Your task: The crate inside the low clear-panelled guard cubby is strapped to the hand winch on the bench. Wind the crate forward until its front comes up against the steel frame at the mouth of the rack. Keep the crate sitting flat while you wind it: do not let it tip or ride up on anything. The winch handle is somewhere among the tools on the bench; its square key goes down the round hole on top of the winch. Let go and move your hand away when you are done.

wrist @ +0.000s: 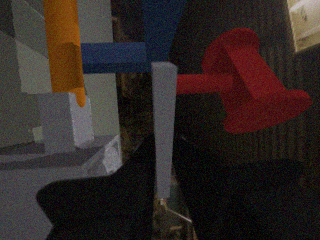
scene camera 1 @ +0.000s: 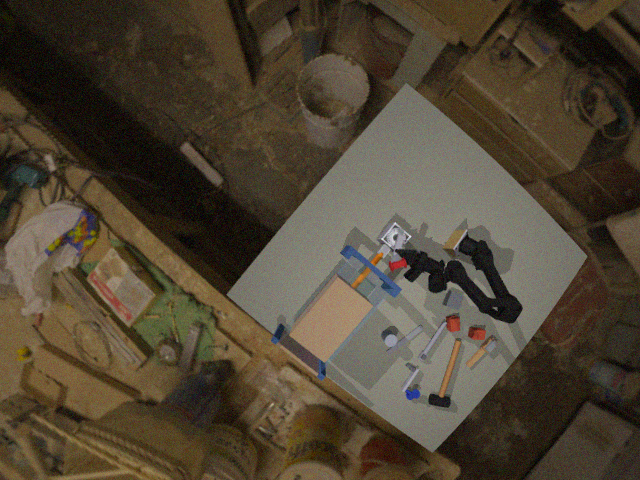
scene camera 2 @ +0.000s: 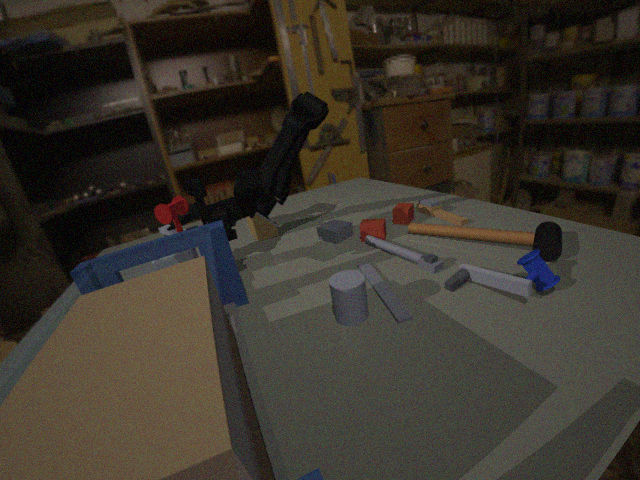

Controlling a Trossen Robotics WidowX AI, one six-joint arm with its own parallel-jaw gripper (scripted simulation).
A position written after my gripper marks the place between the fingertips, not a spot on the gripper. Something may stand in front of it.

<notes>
I see my gripper (scene camera 2: 168, 233), a hammer (scene camera 2: 548, 239) and a red knob (scene camera 2: 165, 214).
The red knob shows as well in the wrist view (wrist: 254, 98). My gripper shows as well in the wrist view (wrist: 160, 137). The wrist view does not show the hammer: it is out of frame.
</notes>
